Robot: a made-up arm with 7 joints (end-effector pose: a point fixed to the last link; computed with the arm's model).
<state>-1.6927 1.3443 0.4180 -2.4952 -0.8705 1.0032 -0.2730</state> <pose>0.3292 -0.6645 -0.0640 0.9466 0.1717 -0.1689 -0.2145</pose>
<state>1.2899 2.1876 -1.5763 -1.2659 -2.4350 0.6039 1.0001</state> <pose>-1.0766 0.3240 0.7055 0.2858 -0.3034 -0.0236 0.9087</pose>
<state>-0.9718 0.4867 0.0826 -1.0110 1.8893 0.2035 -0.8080</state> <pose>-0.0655 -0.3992 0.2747 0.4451 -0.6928 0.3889 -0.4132</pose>
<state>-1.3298 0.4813 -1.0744 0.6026 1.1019 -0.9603 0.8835</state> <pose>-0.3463 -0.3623 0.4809 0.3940 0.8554 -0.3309 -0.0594</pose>
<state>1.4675 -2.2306 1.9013 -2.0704 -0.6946 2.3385 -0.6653</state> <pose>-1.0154 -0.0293 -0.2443 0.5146 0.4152 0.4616 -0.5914</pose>
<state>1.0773 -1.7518 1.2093 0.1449 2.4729 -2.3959 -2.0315</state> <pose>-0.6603 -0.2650 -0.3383 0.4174 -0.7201 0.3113 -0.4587</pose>
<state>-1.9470 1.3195 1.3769 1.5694 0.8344 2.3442 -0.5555</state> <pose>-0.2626 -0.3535 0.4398 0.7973 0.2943 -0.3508 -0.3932</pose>
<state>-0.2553 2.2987 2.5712 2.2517 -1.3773 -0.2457 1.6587</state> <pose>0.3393 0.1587 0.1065 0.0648 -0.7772 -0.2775 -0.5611</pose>
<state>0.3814 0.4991 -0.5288 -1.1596 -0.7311 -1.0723 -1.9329</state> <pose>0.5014 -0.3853 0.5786 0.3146 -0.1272 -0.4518 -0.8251</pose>
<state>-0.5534 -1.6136 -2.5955 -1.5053 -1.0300 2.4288 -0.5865</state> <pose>-0.2534 0.4480 0.7885 0.0741 -0.7254 0.1073 -0.6759</pose>
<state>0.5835 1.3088 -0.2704 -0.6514 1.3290 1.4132 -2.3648</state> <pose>-0.5971 0.1796 0.4322 0.0794 -0.3068 0.9247 -0.2110</pose>
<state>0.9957 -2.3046 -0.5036 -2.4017 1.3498 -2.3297 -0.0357</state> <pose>-0.6048 0.6800 0.1426 0.0769 0.1594 -0.9832 0.0438</pose>
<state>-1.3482 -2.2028 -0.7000 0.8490 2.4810 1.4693 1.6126</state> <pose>-1.1164 -0.1652 0.3269 0.7283 0.2812 -0.4986 0.3766</pose>
